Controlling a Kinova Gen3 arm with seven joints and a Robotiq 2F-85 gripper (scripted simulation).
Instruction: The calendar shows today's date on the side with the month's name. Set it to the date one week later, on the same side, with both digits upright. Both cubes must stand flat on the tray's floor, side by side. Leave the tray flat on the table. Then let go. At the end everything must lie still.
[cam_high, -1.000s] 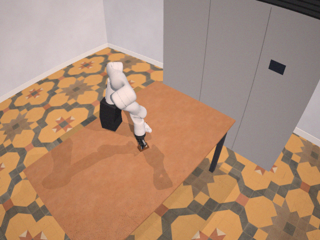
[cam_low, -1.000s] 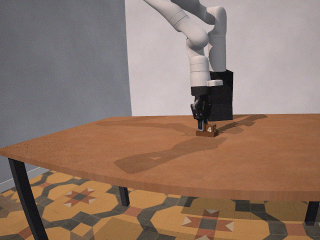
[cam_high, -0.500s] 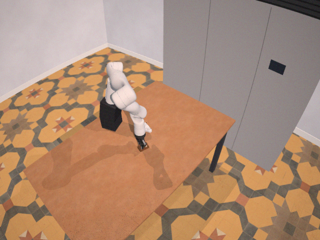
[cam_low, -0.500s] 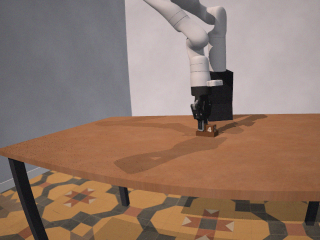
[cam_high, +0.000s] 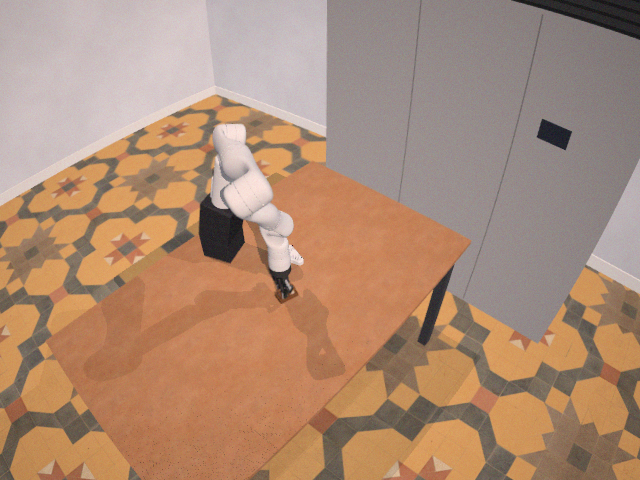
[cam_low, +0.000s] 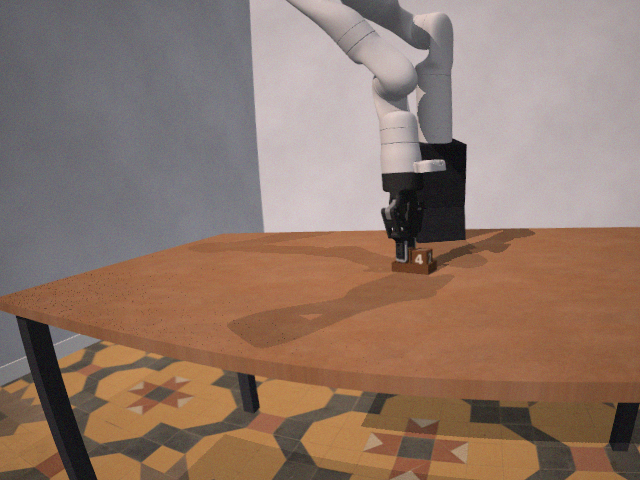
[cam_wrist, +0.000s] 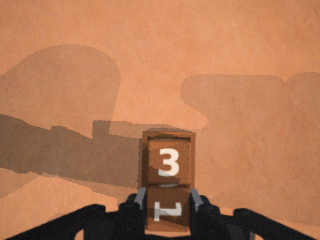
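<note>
The brown tray lies 2 cm to the left of my hand and 3 cm below it.
</note>
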